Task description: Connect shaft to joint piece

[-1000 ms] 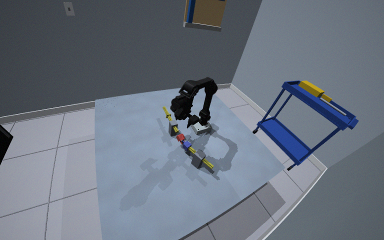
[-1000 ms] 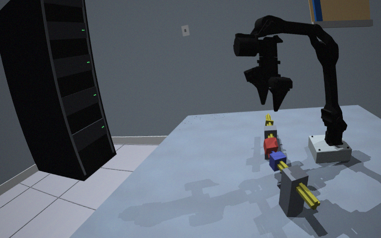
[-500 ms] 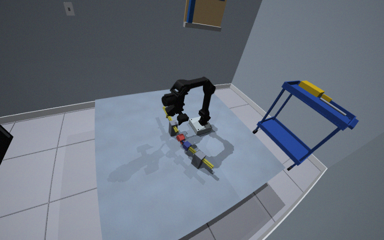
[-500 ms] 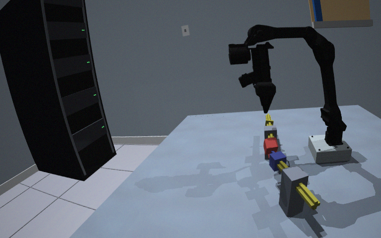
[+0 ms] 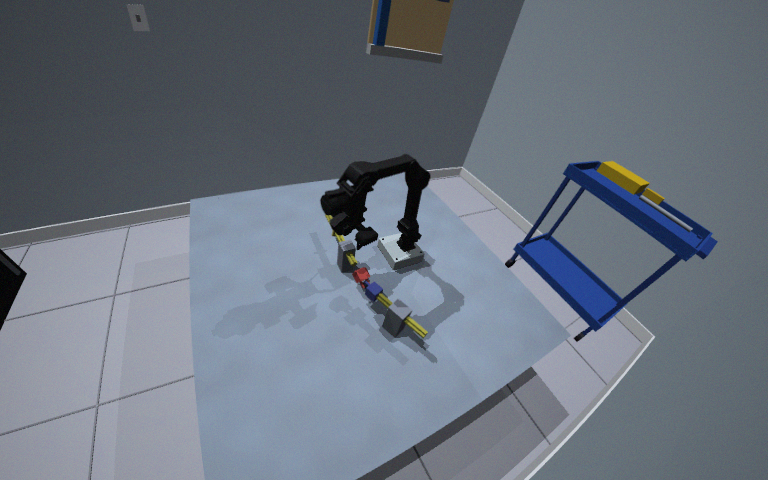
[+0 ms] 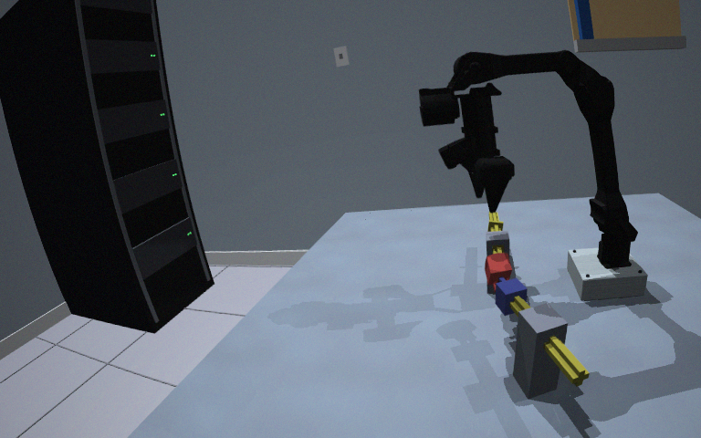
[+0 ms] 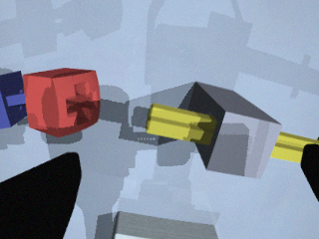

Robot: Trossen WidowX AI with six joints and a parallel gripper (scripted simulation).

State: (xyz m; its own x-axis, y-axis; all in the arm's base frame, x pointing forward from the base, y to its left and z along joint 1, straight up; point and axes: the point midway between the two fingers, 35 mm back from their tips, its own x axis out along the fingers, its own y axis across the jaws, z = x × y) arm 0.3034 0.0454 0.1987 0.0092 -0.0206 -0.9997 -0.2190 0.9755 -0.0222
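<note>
Now: the joint piece 100 mm below my gripper tip, 80 mm to the left of it and 20 mm behind it.
</note>
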